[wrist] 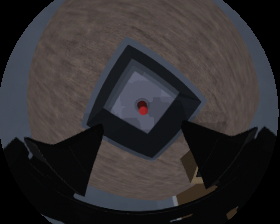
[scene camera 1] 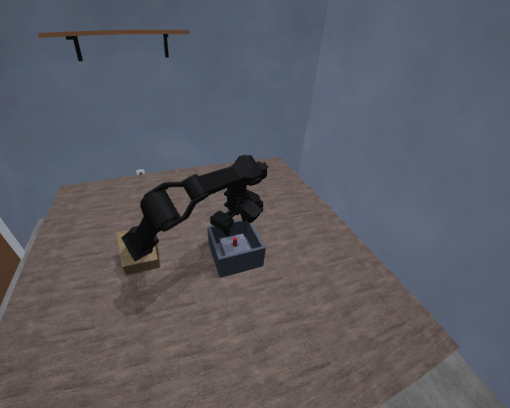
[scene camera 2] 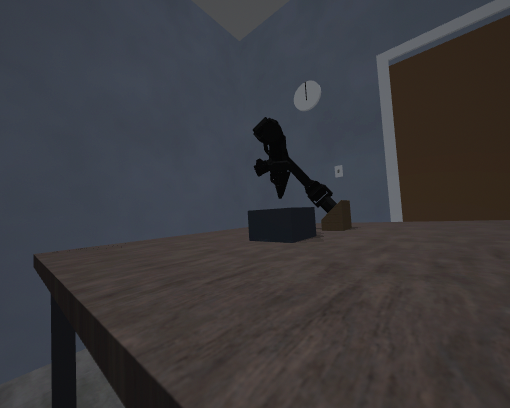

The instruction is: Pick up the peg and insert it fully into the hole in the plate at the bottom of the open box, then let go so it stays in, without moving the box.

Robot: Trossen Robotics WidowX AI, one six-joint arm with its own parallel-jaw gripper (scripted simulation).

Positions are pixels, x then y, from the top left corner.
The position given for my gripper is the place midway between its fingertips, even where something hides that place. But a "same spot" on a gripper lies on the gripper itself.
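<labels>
My gripper and a box are both visible to me, the box in the wrist view (130, 56). My gripper also appears in scene camera 1 (235, 228), and there is the box too, in scene camera 1 (253, 258). As for scene camera 2, my gripper can be seen there, and I find the box in scene camera 2 (287, 225). On my gripper, (wrist: 74, 166) and (scene camera 2: 280, 178) are the same spot.
</labels>
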